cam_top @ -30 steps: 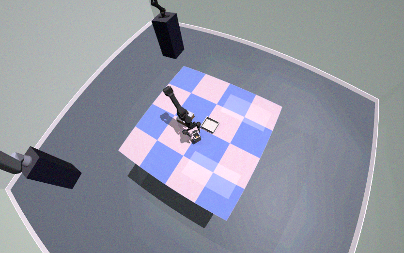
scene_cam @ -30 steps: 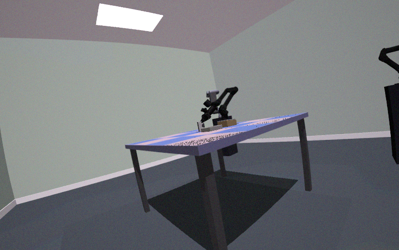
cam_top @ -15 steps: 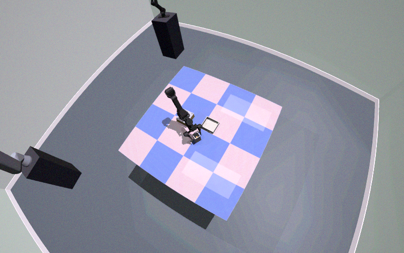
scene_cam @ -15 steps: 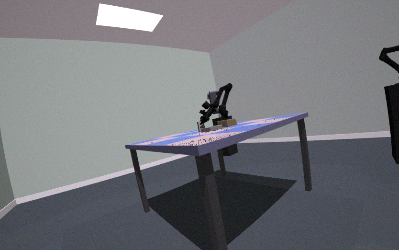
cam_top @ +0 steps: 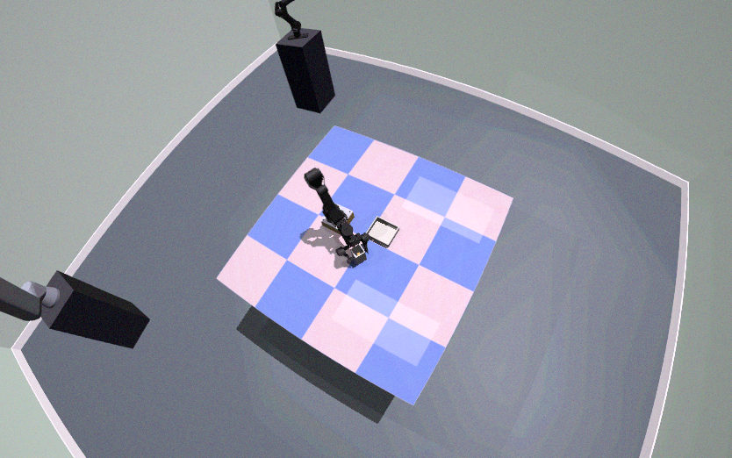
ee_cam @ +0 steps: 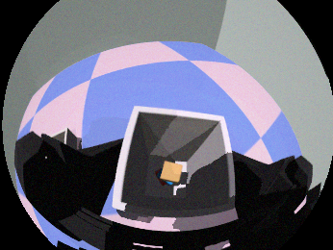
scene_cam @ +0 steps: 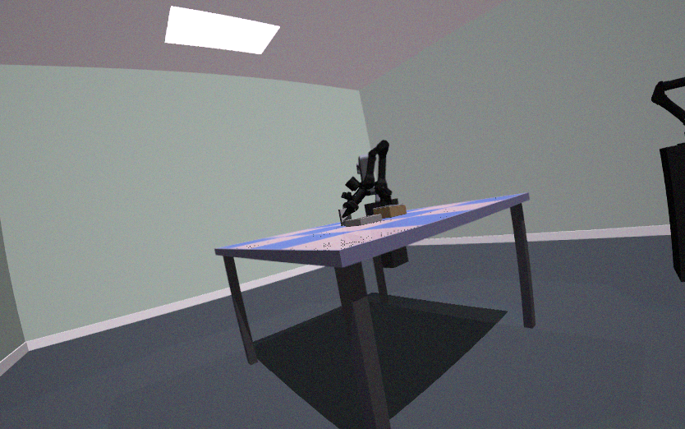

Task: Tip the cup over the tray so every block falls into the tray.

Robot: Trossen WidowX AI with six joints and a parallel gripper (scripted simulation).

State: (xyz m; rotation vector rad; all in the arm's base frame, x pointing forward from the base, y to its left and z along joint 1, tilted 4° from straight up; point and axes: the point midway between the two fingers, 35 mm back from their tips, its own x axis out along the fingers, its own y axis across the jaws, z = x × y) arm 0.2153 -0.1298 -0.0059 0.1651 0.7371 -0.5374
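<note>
My gripper tip is now 2 cm past the grey cup, 2 cm to the right of it and 2 cm above it. Round my gripper tip: red block 2 cm behind, 2 cm to the left, 3 cm below.
</note>
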